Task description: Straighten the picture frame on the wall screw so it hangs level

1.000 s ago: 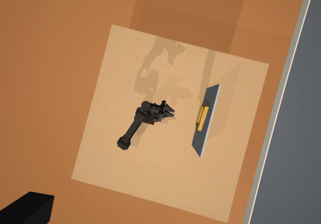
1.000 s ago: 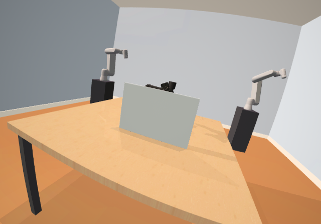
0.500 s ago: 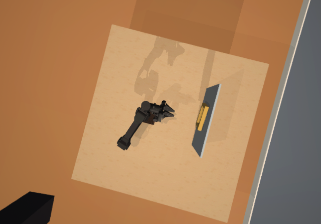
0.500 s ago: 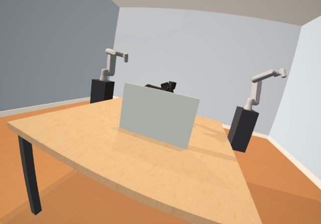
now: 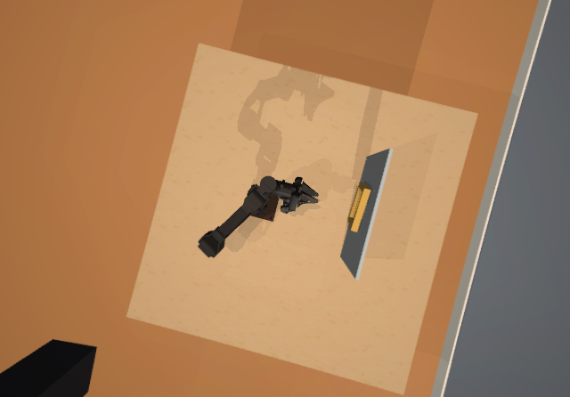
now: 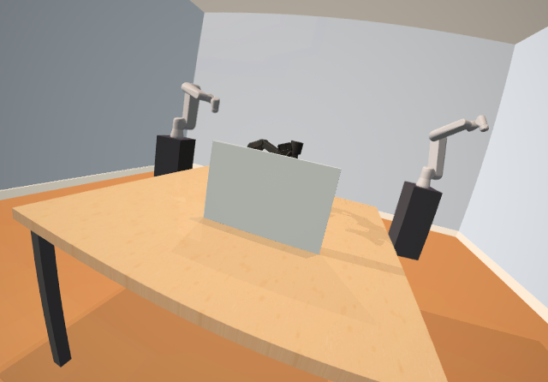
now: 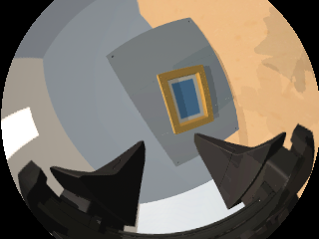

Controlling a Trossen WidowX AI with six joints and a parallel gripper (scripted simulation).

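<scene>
The picture frame is 180 mm ahead of my gripper tip and 80 mm below it. Round my gripper tip: grey wall panel: 190 mm ahead, 90 mm below, 20 mm to the right.
</scene>
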